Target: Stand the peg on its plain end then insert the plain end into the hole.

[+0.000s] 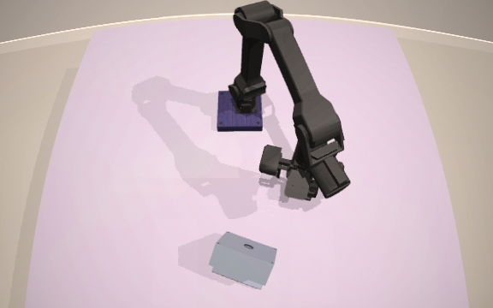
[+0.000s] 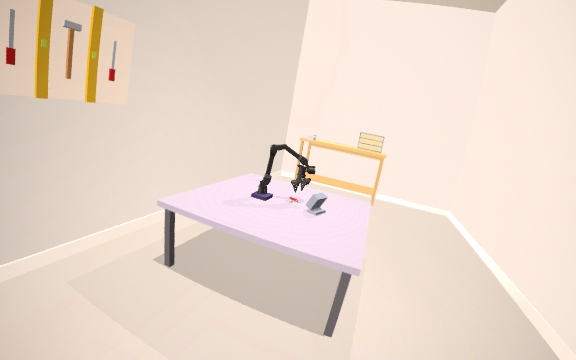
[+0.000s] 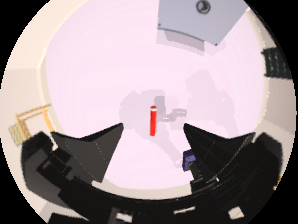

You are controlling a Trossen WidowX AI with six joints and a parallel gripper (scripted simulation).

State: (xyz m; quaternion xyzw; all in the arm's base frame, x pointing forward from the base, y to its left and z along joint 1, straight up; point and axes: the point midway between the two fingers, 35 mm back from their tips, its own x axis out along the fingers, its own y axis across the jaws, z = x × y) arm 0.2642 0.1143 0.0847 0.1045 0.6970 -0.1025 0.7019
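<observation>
The peg is 1 cm behind my gripper tip and 7 cm below it. The rest, counted from my gripper tip: grey sloped panel (18 cm ahead, 14 cm to the right).
</observation>
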